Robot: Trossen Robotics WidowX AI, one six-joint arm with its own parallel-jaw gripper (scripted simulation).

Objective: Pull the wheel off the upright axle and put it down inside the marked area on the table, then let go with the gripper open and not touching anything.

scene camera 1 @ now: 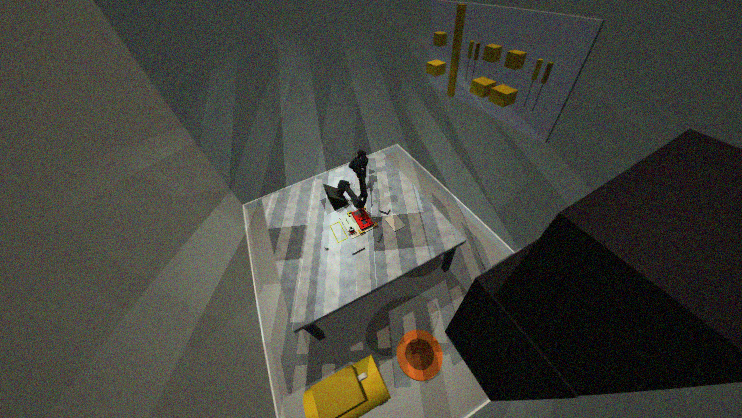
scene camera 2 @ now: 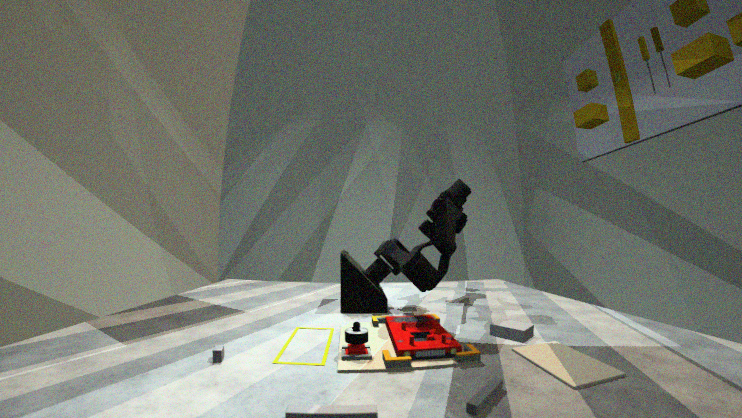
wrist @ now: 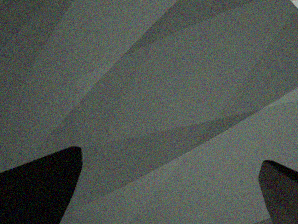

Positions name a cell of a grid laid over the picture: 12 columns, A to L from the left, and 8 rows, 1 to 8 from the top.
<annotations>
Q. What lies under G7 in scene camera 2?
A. A red board.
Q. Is the gripper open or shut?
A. Open.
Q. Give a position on a grey block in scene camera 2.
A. I7
</annotations>
